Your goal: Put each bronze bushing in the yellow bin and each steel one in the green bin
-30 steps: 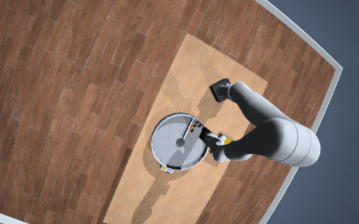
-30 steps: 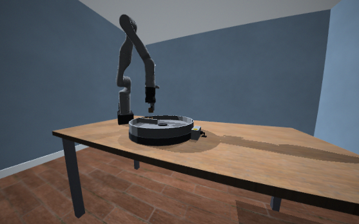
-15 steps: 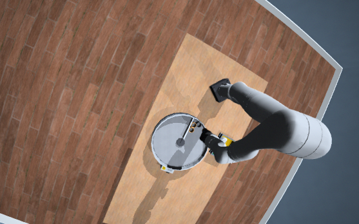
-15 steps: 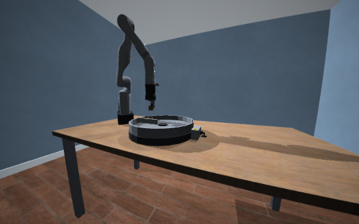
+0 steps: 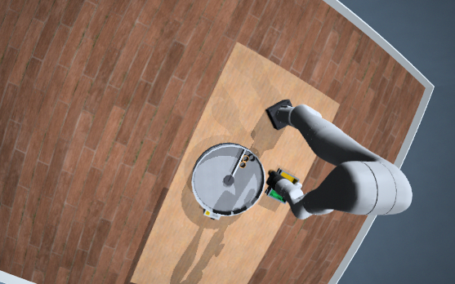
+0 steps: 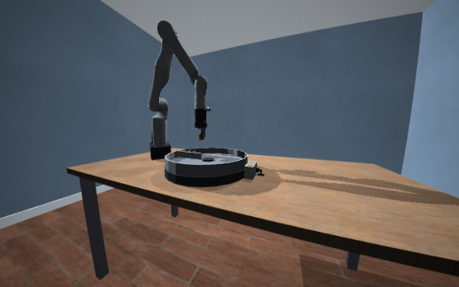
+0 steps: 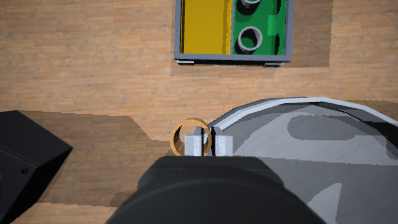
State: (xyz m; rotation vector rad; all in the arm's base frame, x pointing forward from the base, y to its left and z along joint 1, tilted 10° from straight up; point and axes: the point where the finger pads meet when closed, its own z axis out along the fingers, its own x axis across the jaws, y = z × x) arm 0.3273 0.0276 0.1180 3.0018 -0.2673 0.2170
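Right now my hand is 80 mm short of the bin, 170 mm to the right of it and 150 mm above it. From my hand the other things lie so: turntable (110 mm ahead, 190 mm to the right, 130 mm below).
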